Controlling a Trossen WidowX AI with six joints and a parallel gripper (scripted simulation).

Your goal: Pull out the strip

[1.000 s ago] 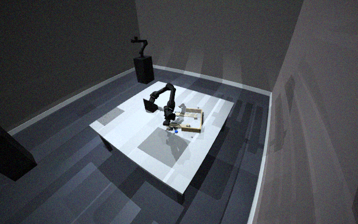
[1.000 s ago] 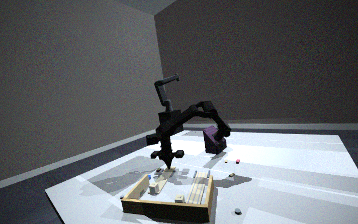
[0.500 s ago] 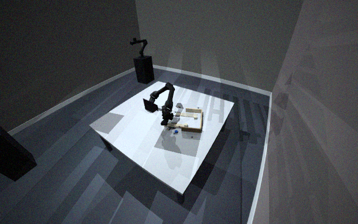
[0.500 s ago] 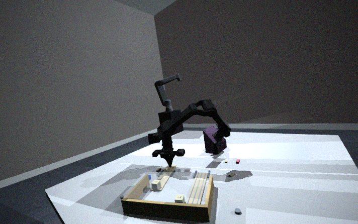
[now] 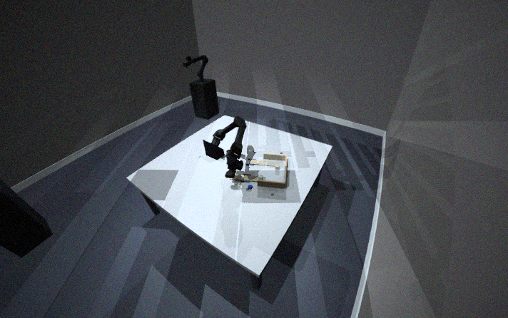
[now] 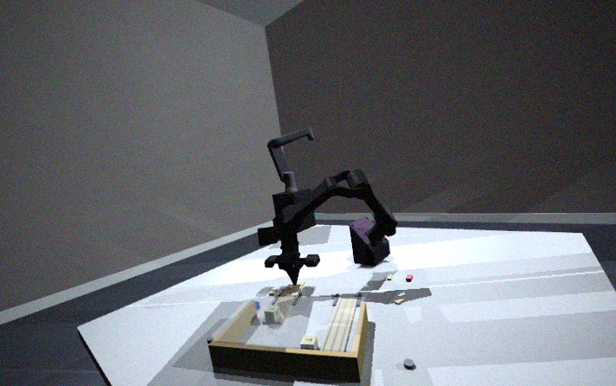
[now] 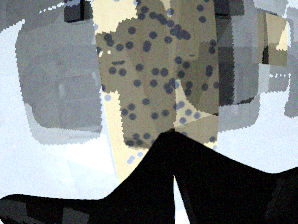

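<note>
Right now the dotted beige strip is 90 mm ahead of my gripper tip and 40 mm to the left of it. Also, from my gripper tip: grey disc (440 mm to the left, 190 mm ahead).
</note>
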